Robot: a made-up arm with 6 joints. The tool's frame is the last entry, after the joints.
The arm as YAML. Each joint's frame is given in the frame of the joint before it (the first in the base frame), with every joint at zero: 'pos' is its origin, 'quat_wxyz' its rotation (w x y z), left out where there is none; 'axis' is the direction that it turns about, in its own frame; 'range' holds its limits. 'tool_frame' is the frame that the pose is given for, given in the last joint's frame.
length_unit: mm
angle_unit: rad
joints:
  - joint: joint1
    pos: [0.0, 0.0, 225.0]
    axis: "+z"
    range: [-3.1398, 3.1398]
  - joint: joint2
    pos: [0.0, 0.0, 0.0]
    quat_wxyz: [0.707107, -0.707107, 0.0, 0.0]
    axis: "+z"
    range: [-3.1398, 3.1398]
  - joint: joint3
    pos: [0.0, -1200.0, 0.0]
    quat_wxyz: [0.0, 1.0, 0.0, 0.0]
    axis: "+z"
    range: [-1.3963, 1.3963]
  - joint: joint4
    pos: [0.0, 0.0, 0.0]
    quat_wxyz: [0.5, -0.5, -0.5, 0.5]
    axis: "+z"
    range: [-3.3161, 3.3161]
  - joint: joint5
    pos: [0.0, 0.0, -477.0]
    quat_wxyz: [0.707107, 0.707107, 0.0, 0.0]
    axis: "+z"
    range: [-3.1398, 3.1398]
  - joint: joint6
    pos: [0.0, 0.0, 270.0]
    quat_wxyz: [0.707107, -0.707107, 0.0, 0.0]
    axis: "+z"
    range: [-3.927, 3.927]
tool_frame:
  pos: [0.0, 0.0, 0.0]
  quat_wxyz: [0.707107, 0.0, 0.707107, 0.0]
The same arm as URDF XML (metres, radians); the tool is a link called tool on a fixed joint. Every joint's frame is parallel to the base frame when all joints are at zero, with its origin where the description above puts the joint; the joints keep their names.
<robot name="arm">
<joint name="tool_fixed" type="fixed"><parent link="link6"/><child link="tool"/><origin xyz="0 0 0" rpy="0 0 0"/></joint>
<joint name="joint6" type="revolute"><parent link="link5"/><child link="link6"/><origin xyz="0 -0.27 0" rpy="0 0 0"/><axis xyz="-1 0 0"/><limit lower="-3.927" upper="3.927"/></joint>
<joint name="joint5" type="revolute"><parent link="link4"/><child link="link5"/><origin xyz="0.477 0 0" rpy="0 0 0"/><axis xyz="0 -1 0"/><limit lower="-3.1398" upper="3.1398"/></joint>
<joint name="joint4" type="revolute"><parent link="link3"/><child link="link4"/><origin xyz="0 0 0" rpy="0 0 0"/><axis xyz="-1 0 0"/><limit lower="-3.3161" upper="3.3161"/></joint>
<joint name="joint3" type="revolute"><parent link="link2"/><child link="link3"/><origin xyz="0 0 1.2" rpy="0 0 0"/><axis xyz="0 -1 0"/><limit lower="-1.3963" upper="1.3963"/></joint>
<joint name="joint2" type="revolute"><parent link="link1"/><child link="link2"/><origin xyz="0 0 0" rpy="0 0 0"/><axis xyz="0 1 0"/><limit lower="-3.1398" upper="3.1398"/></joint>
<joint name="joint1" type="revolute"><parent link="base"/><child link="link1"/><origin xyz="0 0 0.225" rpy="0 0 0"/><axis xyz="0 0 1"/><limit lower="-3.1398" upper="3.1398"/></joint>
<link name="base"/>
<link name="link1"/>
<link name="link2"/>
<link name="link3"/>
<link name="link4"/>
<link name="link5"/>
<link name="link6"/>
<link name="tool"/>
</robot>

